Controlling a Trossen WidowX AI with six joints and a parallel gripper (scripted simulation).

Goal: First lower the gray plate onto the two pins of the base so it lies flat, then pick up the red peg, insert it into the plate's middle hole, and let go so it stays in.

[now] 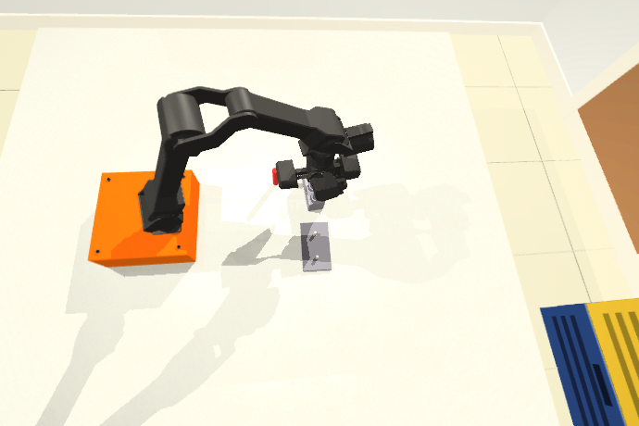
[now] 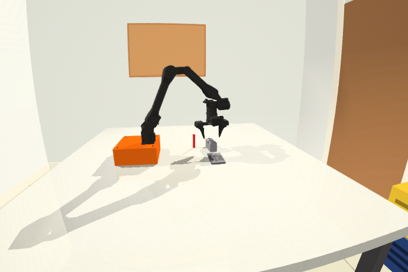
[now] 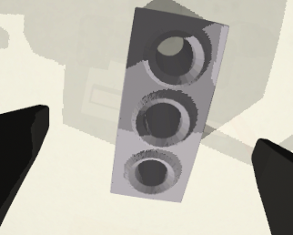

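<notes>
Now: the gray plate 3 cm below my gripper tip. From my gripper tip the other things lie so: gray base (14 cm to the right, 6 cm below, 1 cm behind); red peg (10 cm behind, 4 cm to the left, 2 cm below).
</notes>
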